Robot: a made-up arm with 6 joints. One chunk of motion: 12 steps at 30 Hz.
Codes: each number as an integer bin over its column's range. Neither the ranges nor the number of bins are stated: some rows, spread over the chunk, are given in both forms.
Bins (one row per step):
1: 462 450 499 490 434 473
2: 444 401 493 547 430 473
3: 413 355 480 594 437 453
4: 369 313 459 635 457 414
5: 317 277 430 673 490 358
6: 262 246 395 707 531 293
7: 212 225 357 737 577 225
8: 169 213 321 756 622 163
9: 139 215 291 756 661 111
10: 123 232 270 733 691 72
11: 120 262 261 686 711 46
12: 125 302 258 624 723 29
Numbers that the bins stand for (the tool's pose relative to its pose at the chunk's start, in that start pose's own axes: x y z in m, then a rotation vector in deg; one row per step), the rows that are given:
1: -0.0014 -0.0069 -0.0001 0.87 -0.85 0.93
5: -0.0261 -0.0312 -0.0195 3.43 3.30 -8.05
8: -0.0512 -0.0402 -0.0500 4.59 13.07 -23.27
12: -0.0587 -0.0277 -0.0677 2.74 20.56 -33.74
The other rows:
2: -0.0044 -0.0138 -0.0018 1.67 -1.15 0.93
3: -0.0097 -0.0203 -0.0055 2.32 -0.63 -0.63
4: -0.0172 -0.0261 -0.0114 2.90 0.85 -3.68
6: -0.0354 -0.0355 -0.0293 3.91 6.33 -13.12
7: -0.0439 -0.0385 -0.0399 4.33 9.74 -18.43
9: -0.0563 -0.0399 -0.0584 4.59 15.96 -27.33
10: -0.0591 -0.0375 -0.0643 4.27 18.19 -30.38
11: -0.0596 -0.0333 -0.0668 3.61 19.67 -32.41

